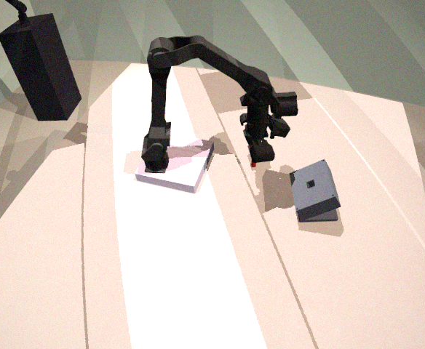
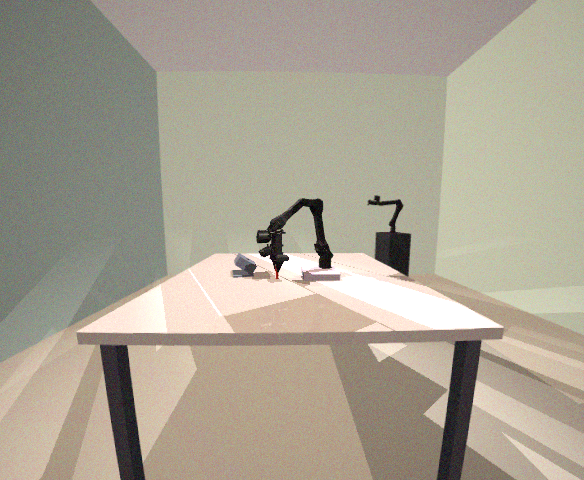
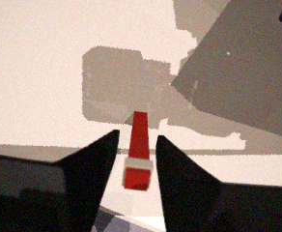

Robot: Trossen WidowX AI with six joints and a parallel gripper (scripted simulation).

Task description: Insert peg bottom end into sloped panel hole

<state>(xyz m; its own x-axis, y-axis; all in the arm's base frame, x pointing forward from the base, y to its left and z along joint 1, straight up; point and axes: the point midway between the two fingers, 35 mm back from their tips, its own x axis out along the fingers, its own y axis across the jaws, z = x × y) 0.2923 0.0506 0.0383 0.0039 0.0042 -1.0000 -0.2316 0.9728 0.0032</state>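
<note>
My gripper tip is now 20 mm below the red square peg. Round my gripper tip: panel: 160 mm ahead, 140 mm to the right, 20 mm above.
</note>
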